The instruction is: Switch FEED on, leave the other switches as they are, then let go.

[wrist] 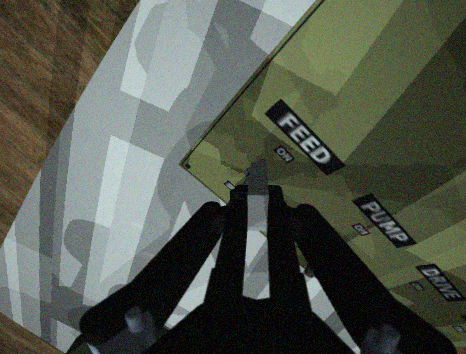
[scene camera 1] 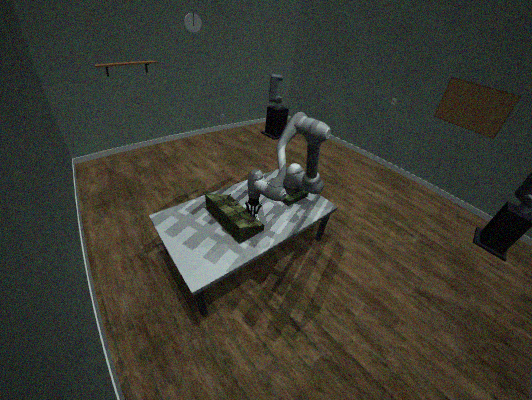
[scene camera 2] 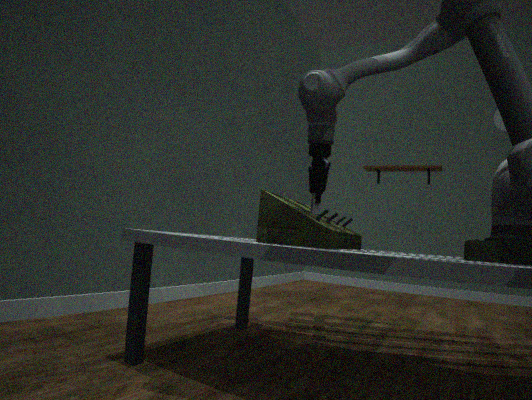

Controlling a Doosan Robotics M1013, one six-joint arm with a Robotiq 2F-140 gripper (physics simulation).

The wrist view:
my gripper: 258,175
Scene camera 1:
green sloped switch panel: 231,216
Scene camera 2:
my gripper: 315,214
